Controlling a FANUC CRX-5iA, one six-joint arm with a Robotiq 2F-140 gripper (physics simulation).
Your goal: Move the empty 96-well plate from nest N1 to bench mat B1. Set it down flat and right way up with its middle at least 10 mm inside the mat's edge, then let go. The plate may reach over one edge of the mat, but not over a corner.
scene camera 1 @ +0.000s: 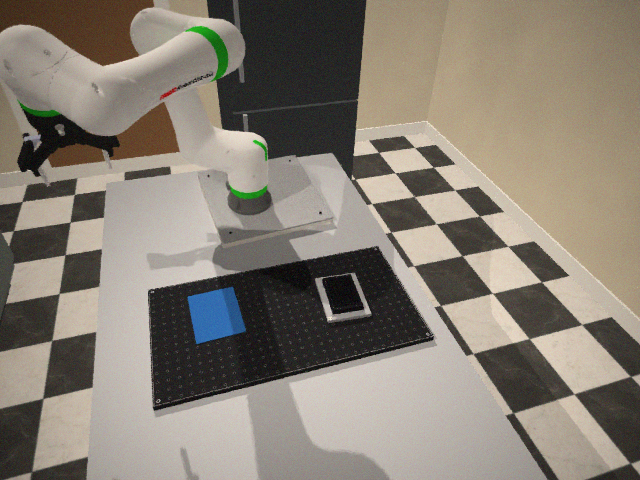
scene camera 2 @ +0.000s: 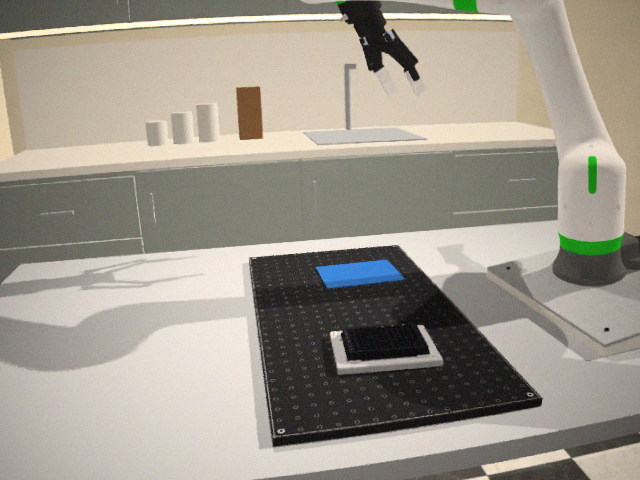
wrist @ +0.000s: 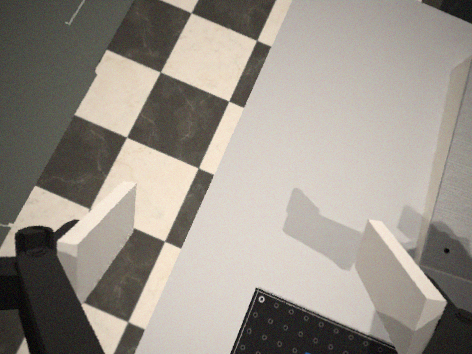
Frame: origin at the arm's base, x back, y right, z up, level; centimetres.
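Seen in the pictures: gripper, fingertip midpoint: (scene camera 1: 78, 171) (scene camera 2: 406, 93) (wrist: 248, 225); arm's base at its link origin: (scene camera 1: 249, 200) (scene camera 2: 588, 270).
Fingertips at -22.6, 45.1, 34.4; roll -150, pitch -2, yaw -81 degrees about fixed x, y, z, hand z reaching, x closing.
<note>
Pixels of each thing's middle, then the offset from my fingertips to it, as dx, dy, dz. Level surfaces: height alone.
- black 96-well plate at the middle of its body: (scene camera 2: 383, 341) (scene camera 1: 342, 293) -27.9, -57.0, -35.2
- white nest N1 at the middle of its body: (scene camera 2: 383, 347) (scene camera 1: 342, 296) -27.9, -57.0, -36.4
- flat blue bench mat B1 at its surface level: dz -36.9
- light grey table at its surface level: dz -38.5
The black 96-well plate (scene camera 1: 342, 293) (scene camera 2: 385, 342) sits flat in the white nest N1 (scene camera 1: 348, 317) (scene camera 2: 390, 365), on the right part of the breadboard in scene camera 1 and its near part in scene camera 2. The flat blue bench mat B1 (scene camera 1: 211, 316) (scene camera 2: 359, 273) lies towards the other end, with nothing on it. My gripper (scene camera 1: 77, 169) (scene camera 2: 403, 90) (wrist: 248, 225) is open and empty, with white fingertips wide apart. It hangs high, off to the left of the breadboard in scene camera 1, far from plate and mat. The plate does not show in the wrist view.
The black perforated breadboard (scene camera 1: 279, 351) (scene camera 2: 310, 403) (wrist: 300, 325) lies on the light grey table (scene camera 1: 129, 222) (scene camera 2: 155, 413) (wrist: 320, 125). The arm's base plate (scene camera 1: 289, 186) (scene camera 2: 578, 315) stands behind it in scene camera 1. A counter (scene camera 2: 273, 152) with a sink stands beyond the table in scene camera 2.
</note>
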